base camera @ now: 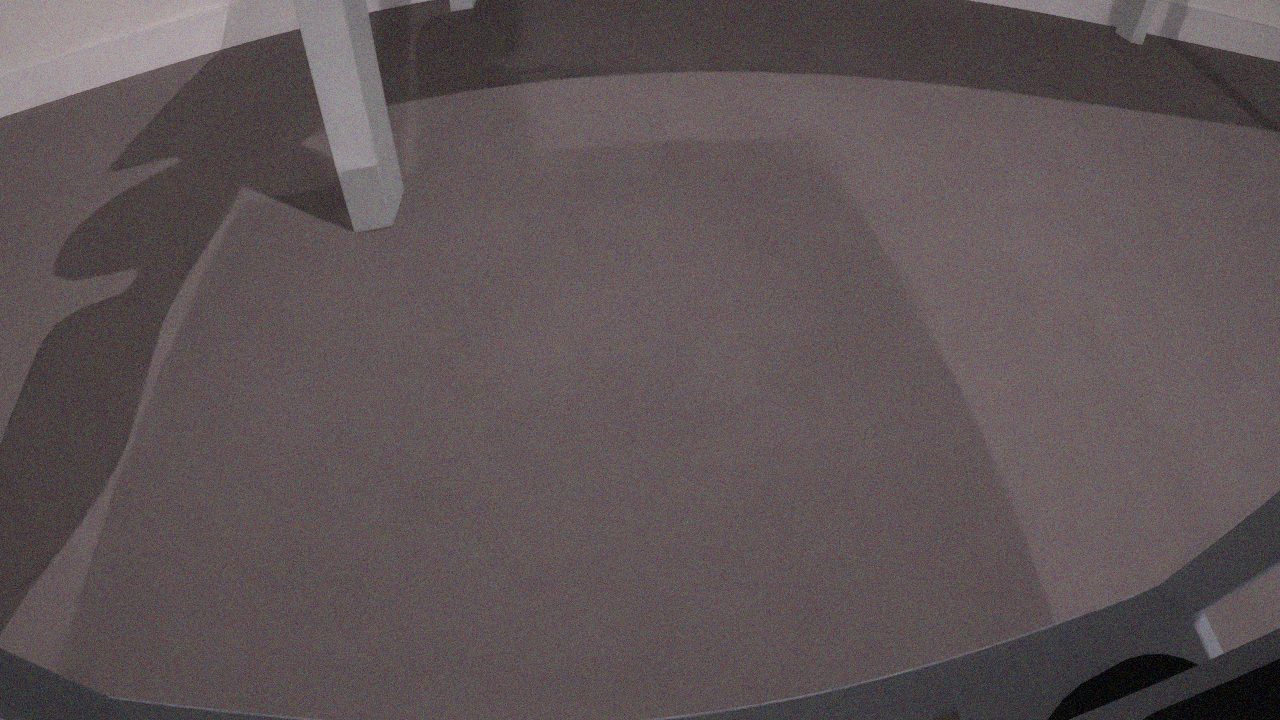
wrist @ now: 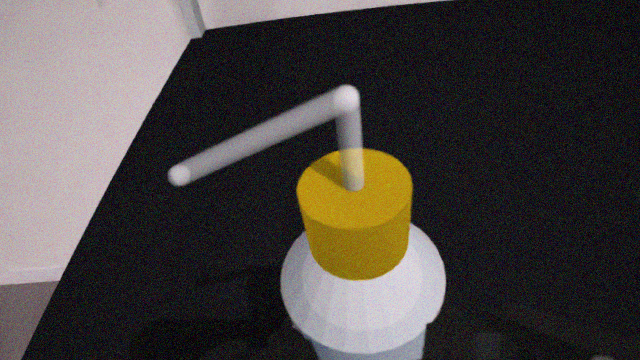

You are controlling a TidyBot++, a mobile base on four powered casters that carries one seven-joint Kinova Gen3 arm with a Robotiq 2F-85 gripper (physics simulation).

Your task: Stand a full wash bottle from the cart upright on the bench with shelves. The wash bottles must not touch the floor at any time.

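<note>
In the wrist view a wash bottle [wrist: 363, 296] with a white body, a yellow cap [wrist: 355, 218] and a bent white spout [wrist: 263, 136] stands upright in my gripper [wrist: 364, 315]. The gripper is shut on the bottle's body. Its dark fingers barely show against the dark surface at the bottom edge. The bottle is over the black bench top [wrist: 467, 116], near its left side. I cannot tell whether its base touches the top. The base camera shows neither the bottle nor the gripper, only their shadow [base camera: 112, 258] on the floor at the left.
A white upright panel [wrist: 115, 97] borders the black top on the left and a white back panel [wrist: 310, 9] runs along its far edge. In the base view a white bench leg [base camera: 354, 119] stands at the upper left on the grey floor [base camera: 637, 416].
</note>
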